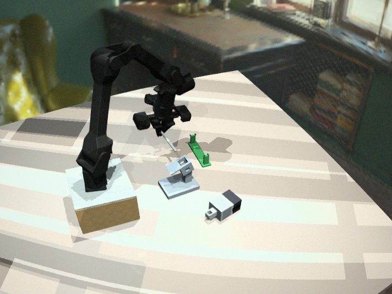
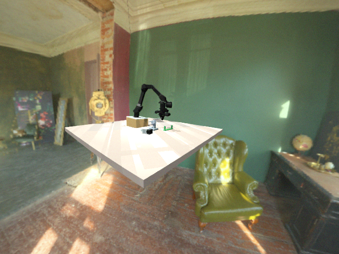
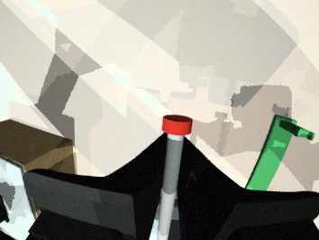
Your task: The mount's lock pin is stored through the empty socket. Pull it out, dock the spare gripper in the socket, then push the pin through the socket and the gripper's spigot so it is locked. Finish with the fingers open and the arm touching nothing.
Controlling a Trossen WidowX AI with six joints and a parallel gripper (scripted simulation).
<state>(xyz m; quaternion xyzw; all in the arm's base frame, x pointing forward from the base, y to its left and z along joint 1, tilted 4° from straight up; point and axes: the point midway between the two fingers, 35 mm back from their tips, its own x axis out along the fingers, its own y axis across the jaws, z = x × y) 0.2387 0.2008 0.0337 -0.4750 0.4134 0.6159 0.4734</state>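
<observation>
Now: the green rack 130 mm ahead of my gripper tip, 60 mm below it and 30 mm to the right of it. The rest, counted from my gripper tip: spare gripper: 310 mm to the right, 120 mm ahead, 60 mm below; then grey mount: 170 mm to the right, 30 mm below, 30 mm ahead.
</observation>
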